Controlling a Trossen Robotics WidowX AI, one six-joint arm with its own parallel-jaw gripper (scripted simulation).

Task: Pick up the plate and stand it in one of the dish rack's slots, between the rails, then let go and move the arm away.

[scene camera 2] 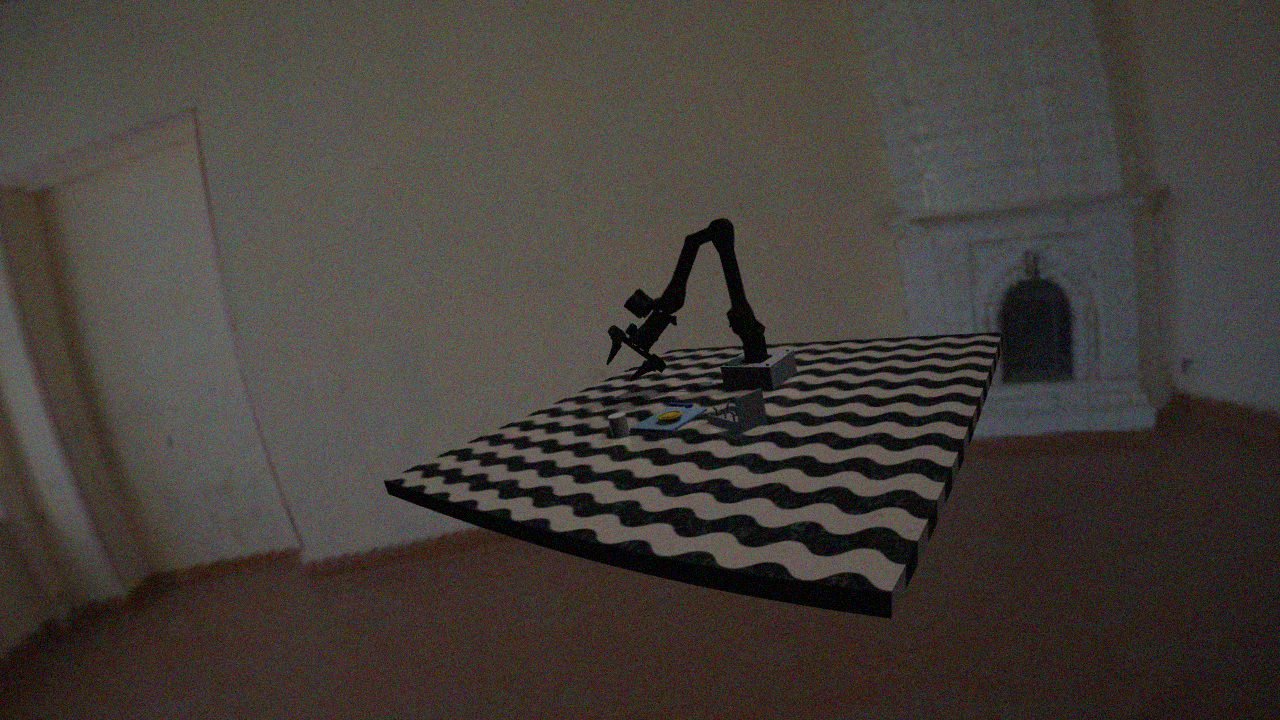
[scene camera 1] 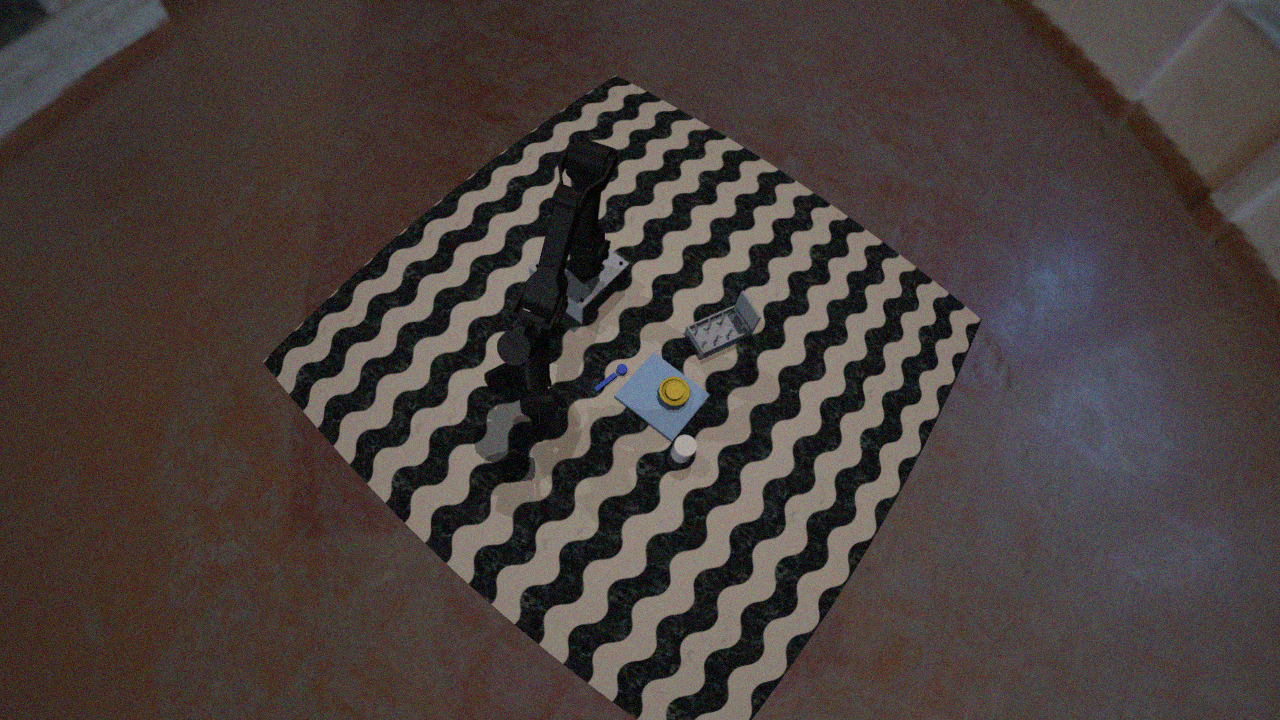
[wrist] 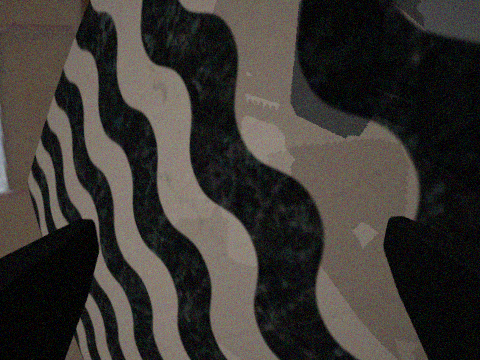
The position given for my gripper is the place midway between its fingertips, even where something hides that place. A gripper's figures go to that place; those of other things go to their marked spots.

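Grey dish rack [scene camera 1: 719, 330], 1.32 m from the lens; yellow plate [scene camera 1: 674, 391], 1.22 m from the lens; my gripper [scene camera 1: 537, 432], 1.10 m from the lens.
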